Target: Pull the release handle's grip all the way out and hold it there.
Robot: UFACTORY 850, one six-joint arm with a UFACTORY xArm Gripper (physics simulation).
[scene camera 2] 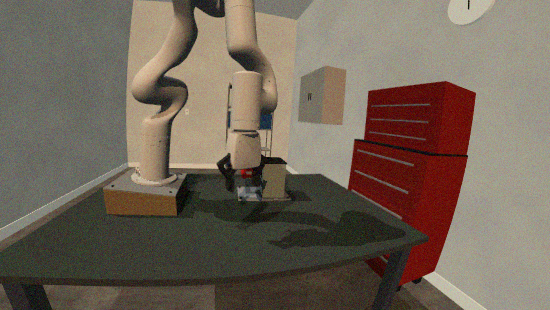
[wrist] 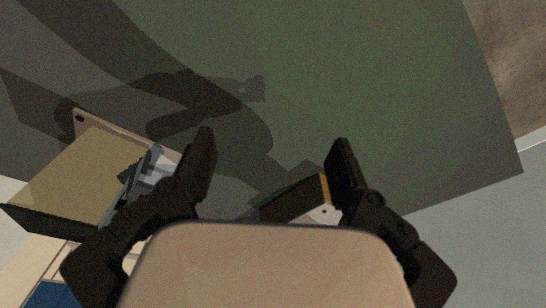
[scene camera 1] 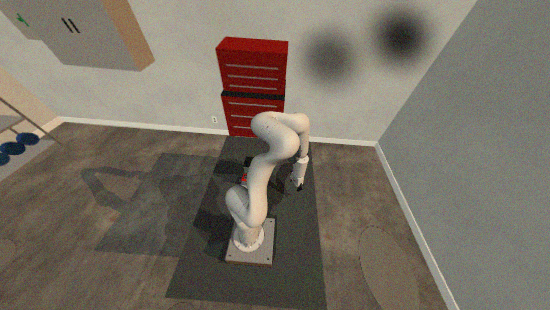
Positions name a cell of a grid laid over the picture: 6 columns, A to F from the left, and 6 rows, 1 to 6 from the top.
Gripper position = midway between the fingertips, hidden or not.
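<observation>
Base plate (wrist: B4). The gripper (wrist: D3).
</observation>
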